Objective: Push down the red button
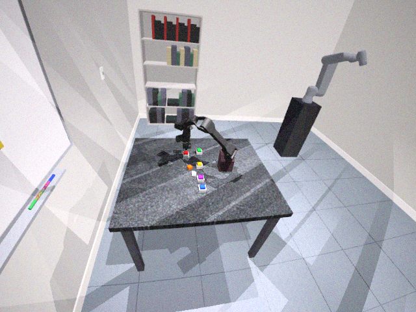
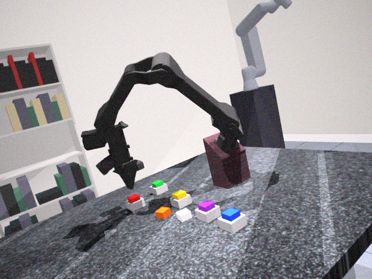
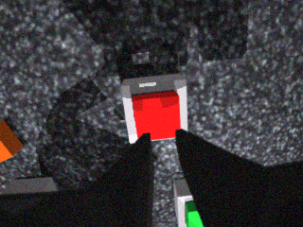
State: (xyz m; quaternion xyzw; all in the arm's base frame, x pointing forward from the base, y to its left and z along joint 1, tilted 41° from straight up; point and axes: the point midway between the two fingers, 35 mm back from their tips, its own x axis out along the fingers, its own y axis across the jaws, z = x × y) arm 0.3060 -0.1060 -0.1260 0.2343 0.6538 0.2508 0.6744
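The red button lies 3 cm below my gripper tip. From my gripper tip the other things lie so: orange block: 2 cm behind, 15 cm to the left, 6 cm below; then yellow button: 10 cm behind, 14 cm to the left, 3 cm below; then green button: 11 cm behind, 4 cm to the right, 3 cm below.
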